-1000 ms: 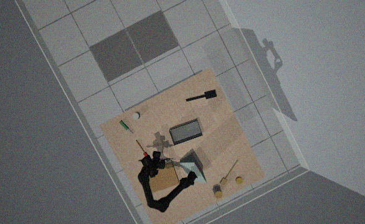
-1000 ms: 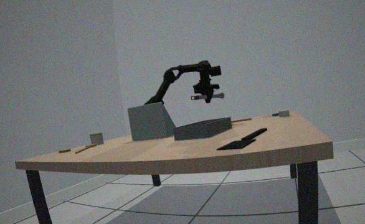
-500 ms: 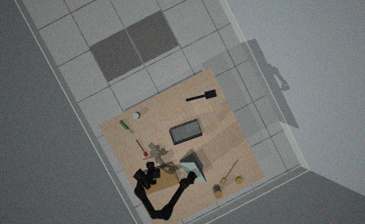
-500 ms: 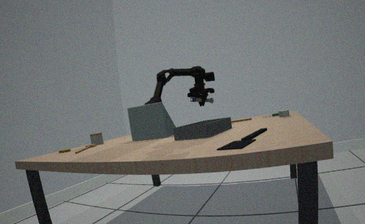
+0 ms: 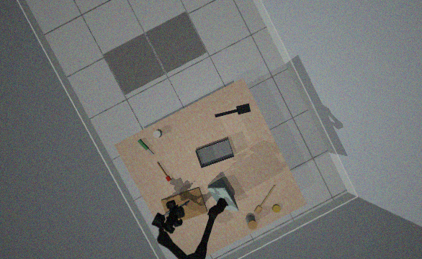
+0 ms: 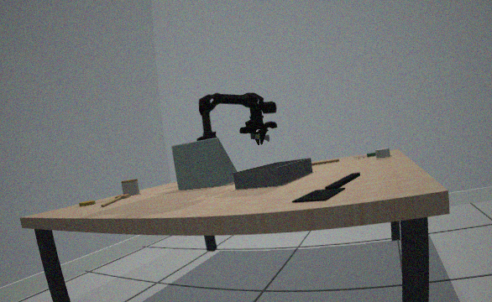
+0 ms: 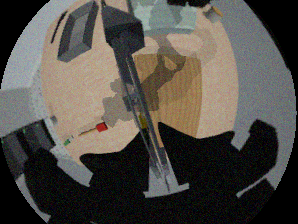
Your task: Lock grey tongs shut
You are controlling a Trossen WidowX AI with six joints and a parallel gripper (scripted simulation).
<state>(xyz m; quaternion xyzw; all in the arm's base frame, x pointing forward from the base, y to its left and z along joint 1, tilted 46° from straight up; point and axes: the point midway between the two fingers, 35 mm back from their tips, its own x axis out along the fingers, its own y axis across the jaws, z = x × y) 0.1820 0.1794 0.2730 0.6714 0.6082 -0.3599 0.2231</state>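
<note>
The wooden board lies 9 cm behind my gripper tip, 3 cm to the left of it and 13 cm below it. From my gripper tip the other things lie so: dark roasting tin (18 cm ahead, 46 cm to the right, 11 cm below); red-tipped tool (25 cm ahead, 2 cm to the left, 13 cm below); yellow disc (56 cm behind, 67 cm to the right, 13 cm below).
</note>
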